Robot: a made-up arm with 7 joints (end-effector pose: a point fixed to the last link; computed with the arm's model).
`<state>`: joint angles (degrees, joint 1 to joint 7).
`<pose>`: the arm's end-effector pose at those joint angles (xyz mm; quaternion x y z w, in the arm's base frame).
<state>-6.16 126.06 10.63 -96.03 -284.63 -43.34 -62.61</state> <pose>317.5 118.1 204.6 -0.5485 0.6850 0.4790 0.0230</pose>
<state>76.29 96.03 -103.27 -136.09 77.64 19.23 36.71</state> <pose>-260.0 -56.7 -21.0 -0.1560 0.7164 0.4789 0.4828</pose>
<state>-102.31 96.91 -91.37 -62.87 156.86 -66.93 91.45</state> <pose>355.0 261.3 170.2 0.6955 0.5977 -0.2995 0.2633</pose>
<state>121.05 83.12 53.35 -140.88 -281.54 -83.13 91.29</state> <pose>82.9 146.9 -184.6 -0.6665 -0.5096 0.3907 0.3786</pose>
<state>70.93 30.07 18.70 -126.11 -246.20 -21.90 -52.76</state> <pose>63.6 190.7 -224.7 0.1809 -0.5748 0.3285 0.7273</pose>
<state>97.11 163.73 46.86 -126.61 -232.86 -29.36 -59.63</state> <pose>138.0 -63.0 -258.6 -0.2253 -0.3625 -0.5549 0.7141</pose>
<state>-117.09 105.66 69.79 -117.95 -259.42 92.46 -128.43</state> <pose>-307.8 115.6 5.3 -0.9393 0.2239 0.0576 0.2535</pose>
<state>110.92 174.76 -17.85 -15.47 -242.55 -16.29 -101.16</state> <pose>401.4 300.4 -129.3 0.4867 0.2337 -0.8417 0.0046</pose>
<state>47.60 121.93 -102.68 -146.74 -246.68 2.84 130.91</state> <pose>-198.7 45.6 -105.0 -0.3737 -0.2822 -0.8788 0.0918</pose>
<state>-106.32 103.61 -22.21 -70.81 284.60 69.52 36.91</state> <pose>67.0 197.9 406.7 -0.7602 0.4014 -0.5033 0.0871</pose>
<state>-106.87 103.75 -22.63 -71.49 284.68 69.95 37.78</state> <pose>65.2 194.3 407.2 -0.7537 0.4095 -0.5049 0.0963</pose>
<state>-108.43 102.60 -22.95 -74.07 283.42 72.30 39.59</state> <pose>63.3 175.7 409.8 -0.7276 0.4325 -0.5167 0.1288</pose>
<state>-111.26 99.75 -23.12 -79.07 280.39 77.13 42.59</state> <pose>58.0 137.7 413.0 -0.6697 0.4719 -0.5405 0.1915</pose>
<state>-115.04 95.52 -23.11 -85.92 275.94 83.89 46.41</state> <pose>44.3 84.9 411.6 -0.5742 0.5173 -0.5716 0.2759</pose>
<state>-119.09 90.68 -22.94 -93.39 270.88 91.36 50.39</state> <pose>21.2 29.3 401.4 -0.4492 0.5530 -0.6007 0.3627</pose>
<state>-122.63 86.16 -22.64 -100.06 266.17 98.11 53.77</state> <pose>-5.2 -16.4 383.9 -0.3207 0.5697 -0.6212 0.4322</pose>
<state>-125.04 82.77 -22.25 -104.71 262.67 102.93 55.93</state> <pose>-26.2 -45.2 366.8 -0.2221 0.5709 -0.6328 0.4736</pose>
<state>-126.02 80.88 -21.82 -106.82 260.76 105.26 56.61</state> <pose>-36.5 -57.5 357.7 -0.1742 0.5672 -0.6398 0.4885</pose>
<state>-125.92 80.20 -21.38 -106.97 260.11 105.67 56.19</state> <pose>-37.7 -59.0 356.9 -0.1684 0.5644 -0.6453 0.4866</pose>
